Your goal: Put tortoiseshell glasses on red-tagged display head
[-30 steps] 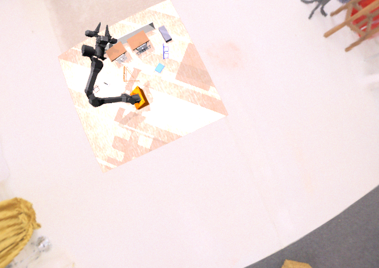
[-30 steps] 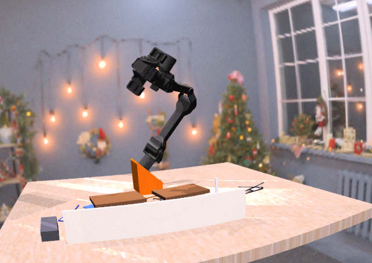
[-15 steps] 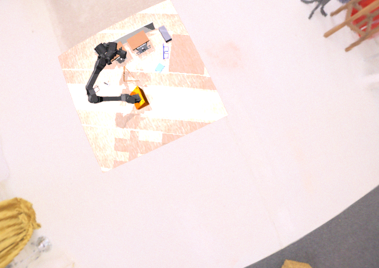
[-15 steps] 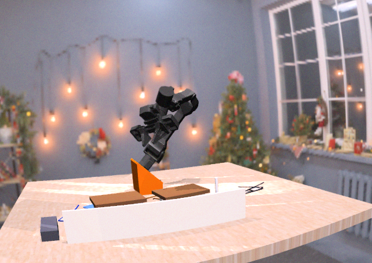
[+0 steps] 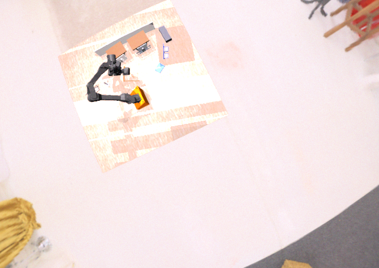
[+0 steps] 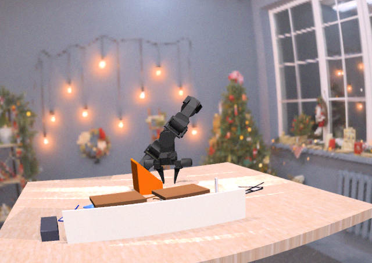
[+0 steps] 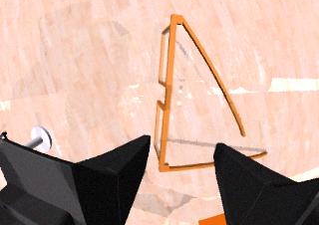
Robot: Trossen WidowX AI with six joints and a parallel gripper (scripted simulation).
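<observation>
My gripper tip is now 19 cm to the right of the disc, 6 cm above it and 4 cm short of it. The rest, counted from my gripper tip: white panel: 31 cm ahead, 16 cm to the right, 3 cm below; display head: 27 cm to the right, 17 cm ahead, 3 cm below; blue square: 31 cm to the right, 9 cm behind, 8 cm below.
</observation>
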